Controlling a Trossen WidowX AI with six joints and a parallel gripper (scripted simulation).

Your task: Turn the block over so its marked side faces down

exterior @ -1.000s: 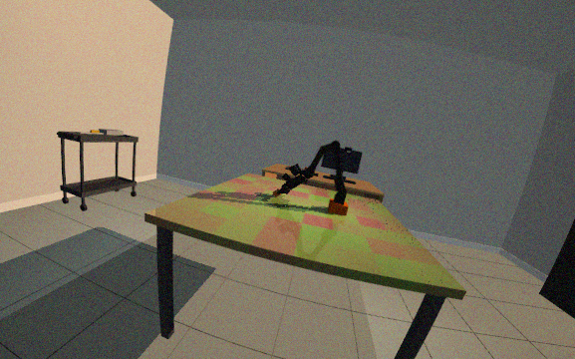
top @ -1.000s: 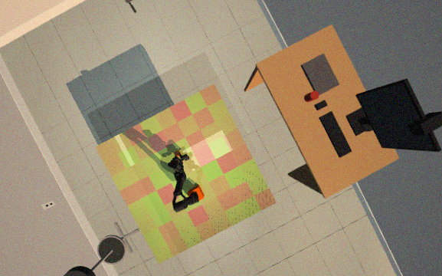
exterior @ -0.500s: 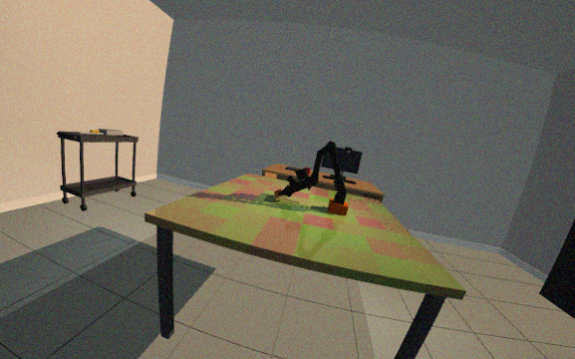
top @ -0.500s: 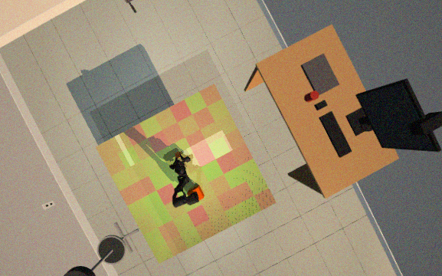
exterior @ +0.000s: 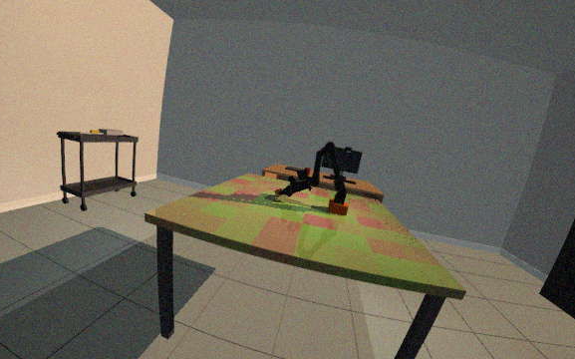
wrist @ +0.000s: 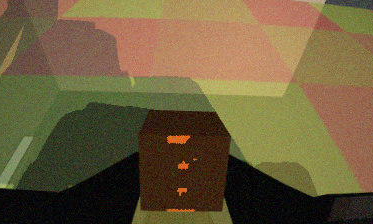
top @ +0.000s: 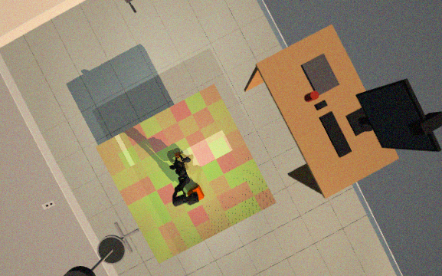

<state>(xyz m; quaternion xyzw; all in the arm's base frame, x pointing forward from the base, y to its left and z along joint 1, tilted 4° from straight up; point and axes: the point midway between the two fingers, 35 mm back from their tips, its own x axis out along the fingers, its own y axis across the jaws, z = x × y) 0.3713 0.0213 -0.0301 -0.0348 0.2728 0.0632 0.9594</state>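
Now: the orange block 1 cm below my gripper tip.
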